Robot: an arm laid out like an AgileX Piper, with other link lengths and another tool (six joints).
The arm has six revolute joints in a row. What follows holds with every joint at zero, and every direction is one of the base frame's. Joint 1 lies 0.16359 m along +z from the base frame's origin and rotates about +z. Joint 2 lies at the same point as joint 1 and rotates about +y. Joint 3 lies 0.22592 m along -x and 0.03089 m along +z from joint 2 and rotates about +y. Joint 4 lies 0.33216 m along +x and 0.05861 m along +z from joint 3 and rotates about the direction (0.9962, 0, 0.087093). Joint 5 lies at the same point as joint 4 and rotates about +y. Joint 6 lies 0.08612 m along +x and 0.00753 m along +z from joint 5 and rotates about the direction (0.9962, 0, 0.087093). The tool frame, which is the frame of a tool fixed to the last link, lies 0.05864 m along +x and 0.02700 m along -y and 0.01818 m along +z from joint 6; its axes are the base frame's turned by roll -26.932, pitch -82.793 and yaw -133.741 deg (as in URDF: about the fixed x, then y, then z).
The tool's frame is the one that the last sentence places.
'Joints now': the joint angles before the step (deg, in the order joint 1, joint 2, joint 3, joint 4, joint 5, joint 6). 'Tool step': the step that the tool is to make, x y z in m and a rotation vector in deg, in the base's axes. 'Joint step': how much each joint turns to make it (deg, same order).
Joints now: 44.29 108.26 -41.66 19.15 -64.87 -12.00
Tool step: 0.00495 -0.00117 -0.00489 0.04 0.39 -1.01
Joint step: -0.37 1.57 -1.23 0.70 -0.10 0.00
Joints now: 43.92 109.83 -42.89 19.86 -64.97 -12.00
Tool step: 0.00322 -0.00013 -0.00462 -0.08 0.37 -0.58
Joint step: -0.18 1.32 -0.96 0.44 -0.04 0.00
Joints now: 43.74 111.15 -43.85 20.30 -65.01 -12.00
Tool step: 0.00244 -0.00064 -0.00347 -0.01 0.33 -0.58
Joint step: -0.15 0.93 -0.68 0.48 -0.01 0.00
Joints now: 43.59 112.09 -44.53 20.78 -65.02 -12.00
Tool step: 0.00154 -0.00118 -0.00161 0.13 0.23 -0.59
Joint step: -0.10 0.42 -0.34 0.55 -0.01 0.00
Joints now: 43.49 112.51 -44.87 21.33 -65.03 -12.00
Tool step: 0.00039 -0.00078 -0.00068 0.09 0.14 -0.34
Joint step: 0.00 0.12 -0.07 0.38 -0.01 -0.01
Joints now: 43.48 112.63 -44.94 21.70 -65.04 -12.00
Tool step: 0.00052 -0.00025 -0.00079 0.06 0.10 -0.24
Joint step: 0.01 0.21 -0.17 0.27 -0.02 -0.01
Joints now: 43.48 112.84 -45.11 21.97 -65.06 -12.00
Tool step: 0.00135 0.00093 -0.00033 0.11 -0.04 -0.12
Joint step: 0.01 0.39 -0.48 0.14 -0.01 -0.01
